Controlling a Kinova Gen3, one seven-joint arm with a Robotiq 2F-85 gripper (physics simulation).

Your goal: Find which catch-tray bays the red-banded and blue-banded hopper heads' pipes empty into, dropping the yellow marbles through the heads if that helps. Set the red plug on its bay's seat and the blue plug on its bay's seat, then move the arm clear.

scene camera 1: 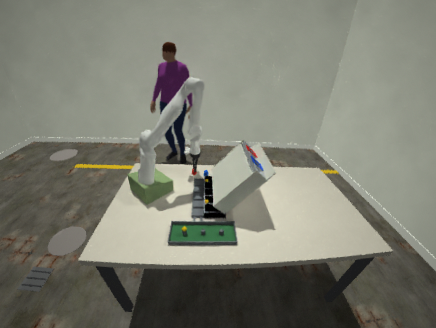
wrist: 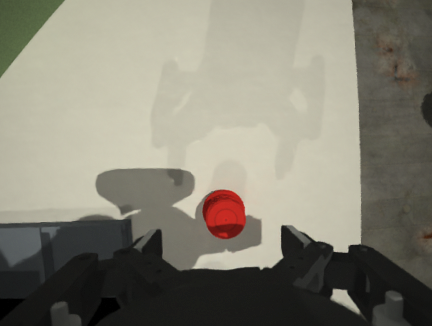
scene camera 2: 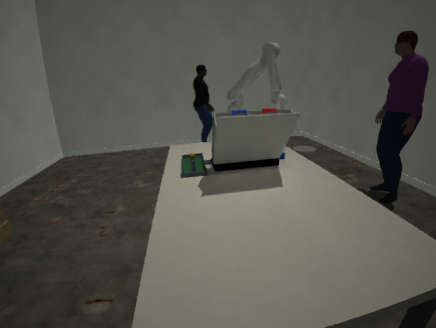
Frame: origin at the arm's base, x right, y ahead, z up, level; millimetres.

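Seen in the pictures: gripper, fingertip midpoint: (scene camera 1: 195,168) (wrist: 221,240); arm's base at its link origin: (scene camera 1: 146,181).
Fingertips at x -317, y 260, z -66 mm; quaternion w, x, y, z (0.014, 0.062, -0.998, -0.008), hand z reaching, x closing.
Pixels of each thing's middle, then the offset from my fingertips to it. "spot": a spot on its surface instead.
- red plug at the middle of its body: (wrist: 224,213) (scene camera 1: 194,171) dy -11, dx -3, dz -34 mm
- blue plug at the middle of its body: (scene camera 2: 281,155) (scene camera 1: 206,173) dy +86, dx +2, dz -34 mm
- yellow marble at the middle of its body: (scene camera 1: 184,228) (scene camera 2: 192,154) dy +51, dx +585, dz -11 mm
- red-banded head at a spot on its surface: (scene camera 2: 269,111) spot: dy +362, dx +148, dz +283 mm
- blue-banded head at a spot on its surface: (scene camera 2: 240,113) spot: dy +382, dx +293, dz +280 mm
- tilted white housing at the middle of its body: (scene camera 2: 248,142) (scene camera 1: 228,178) dy +263, dx +241, dz +107 mm
- green tray at the middle of its body: (scene camera 1: 203,228) (scene camera 2: 197,163) dy +147, dx +545, dz -39 mm
My gripper (scene camera 1: 195,168) (wrist: 221,240) is open and empty, pointing down close above the red plug (scene camera 1: 194,172) (wrist: 225,215), which stands on the table. In the wrist view the plug shows between and slightly beyond the fingertips. The blue plug (scene camera 1: 206,172) (scene camera 2: 282,156) stands beside the catch tray's far end. The catch tray (scene camera 1: 198,191) (wrist: 125,226) has yellow marbles (scene camera 1: 206,201) (scene camera 1: 206,180) in two dark bays. Another yellow marble (scene camera 1: 184,229) (scene camera 2: 192,154) sits in the green tray. The red-banded head (scene camera 1: 251,151) (scene camera 2: 269,111) and blue-banded head (scene camera 1: 257,163) (scene camera 2: 240,113) top the white housing; its pipes are hidden.
The tilted white housing (scene camera 1: 237,177) (scene camera 2: 255,137) rises right of the catch tray. The green tray (scene camera 1: 202,243) (scene camera 2: 193,175) lies near the table's front edge. The arm stands on a green block (scene camera 1: 152,191). A person in purple (scene camera 1: 171,82) (scene camera 2: 411,85) stands beyond the table.
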